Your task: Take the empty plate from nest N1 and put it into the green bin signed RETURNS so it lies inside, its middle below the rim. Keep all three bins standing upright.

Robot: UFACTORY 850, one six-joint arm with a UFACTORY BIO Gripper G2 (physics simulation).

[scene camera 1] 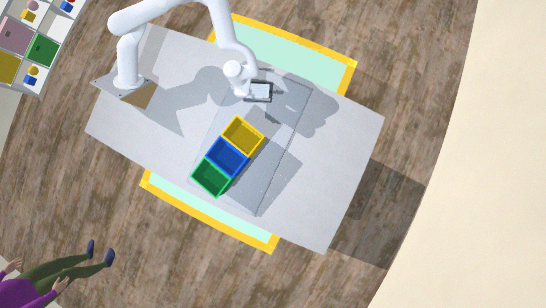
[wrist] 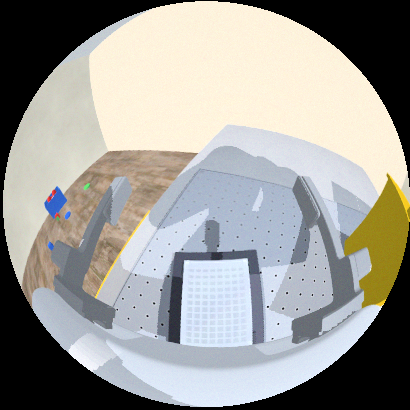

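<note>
The pale plate (scene camera 1: pixel 260 91) (wrist: pixel 216 300) with a grid of small wells lies flat in a dark frame-like nest (scene camera 1: pixel 271 91) (wrist: pixel 256 290). My gripper (scene camera 1: pixel 274 94) (wrist: pixel 213 200) is open and empty, its fingers spread wide. In the wrist view the plate lies low between the two fingers, apart from both. The arm's wrist overlaps the nest's left side in the scene view. The green bin (scene camera 1: pixel 211 178) stands upright at the lower end of the row of three; it does not show in the wrist view. No sign is readable.
The blue bin (scene camera 1: pixel 227 157) stands upright in the middle of the row. The yellow bin (scene camera 1: pixel 243 136) (wrist: pixel 382 255) is upright, nearest the nest, beyond the right finger in the wrist view. A perforated board (scene camera 1: pixel 295 112) (wrist: pixel 240 200) lies under nest and bins.
</note>
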